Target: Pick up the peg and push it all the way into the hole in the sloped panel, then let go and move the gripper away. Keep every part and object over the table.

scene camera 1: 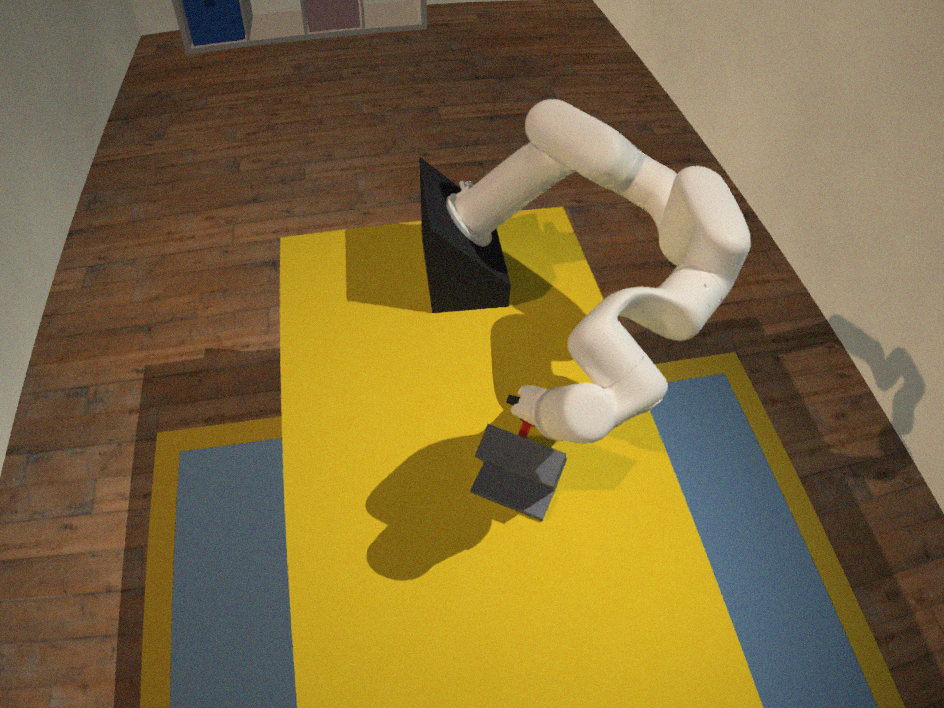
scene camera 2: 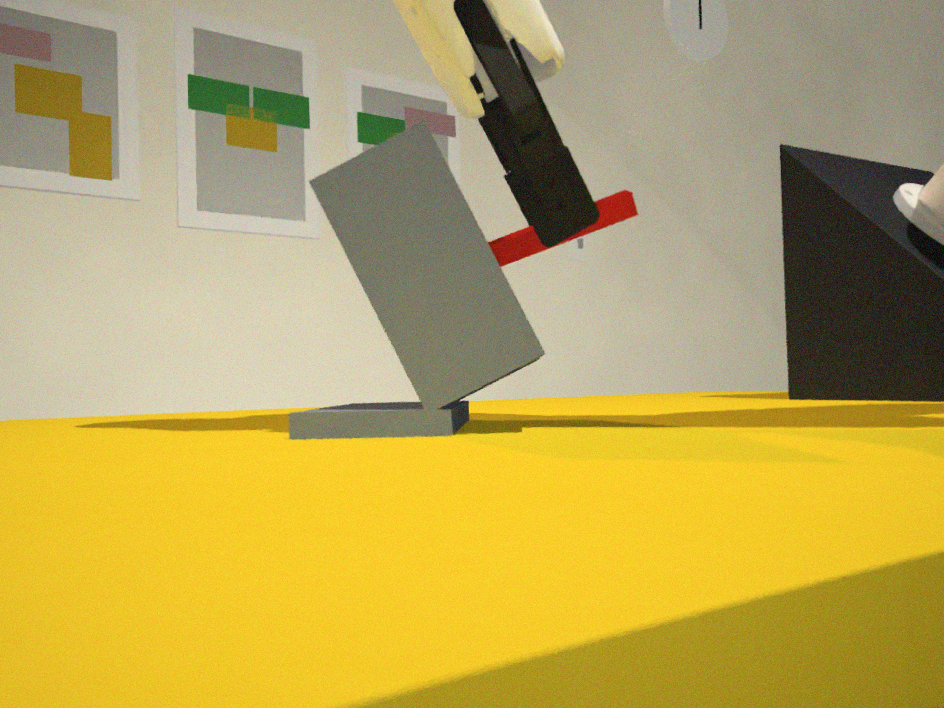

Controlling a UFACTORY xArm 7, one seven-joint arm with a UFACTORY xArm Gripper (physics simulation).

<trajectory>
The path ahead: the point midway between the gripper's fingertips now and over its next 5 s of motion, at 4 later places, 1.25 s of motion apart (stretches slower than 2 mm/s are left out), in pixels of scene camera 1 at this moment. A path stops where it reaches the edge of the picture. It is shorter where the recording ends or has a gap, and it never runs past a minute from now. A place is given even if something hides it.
The gripper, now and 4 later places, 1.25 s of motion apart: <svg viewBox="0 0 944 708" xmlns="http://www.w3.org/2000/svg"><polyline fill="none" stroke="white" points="530,414 530,414 550,422 567,431 586,429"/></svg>
</trajectory>
